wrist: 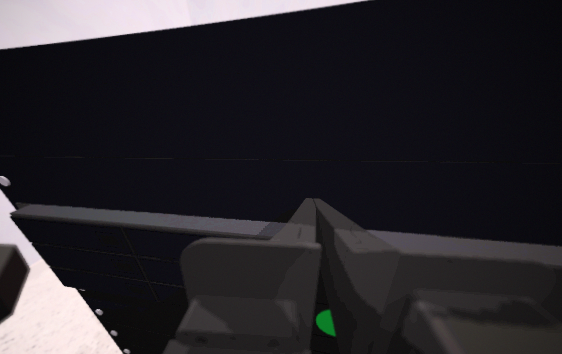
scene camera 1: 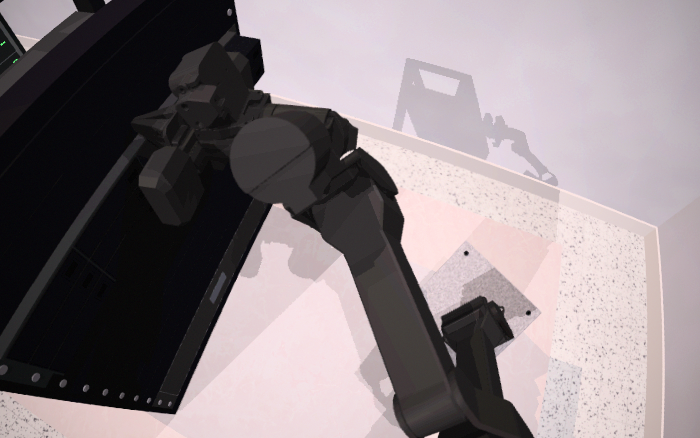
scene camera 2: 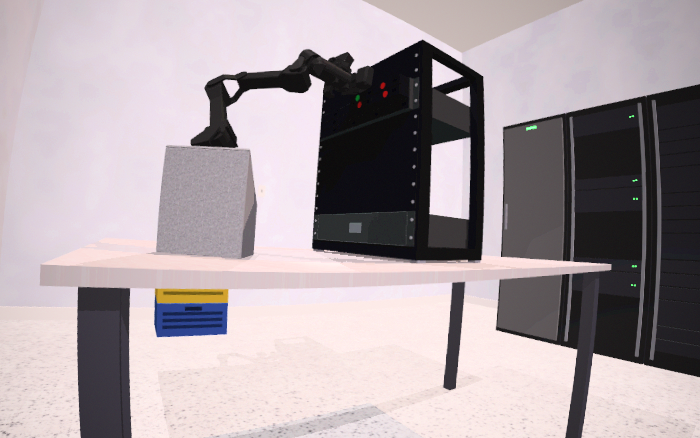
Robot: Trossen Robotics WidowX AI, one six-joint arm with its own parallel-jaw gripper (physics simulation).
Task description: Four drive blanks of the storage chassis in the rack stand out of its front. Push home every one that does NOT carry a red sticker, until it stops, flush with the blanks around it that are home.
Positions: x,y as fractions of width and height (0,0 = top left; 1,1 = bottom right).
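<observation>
My gripper (wrist: 0.55,0.58) is visible here, and so is a black rack (scene camera 1: 0.16,0.70). You'd find the same black rack (wrist: 0.76,0.37) through the wrist camera too, and scene camera 2 shows the rack (scene camera 2: 0.53,0.42) as well.
</observation>
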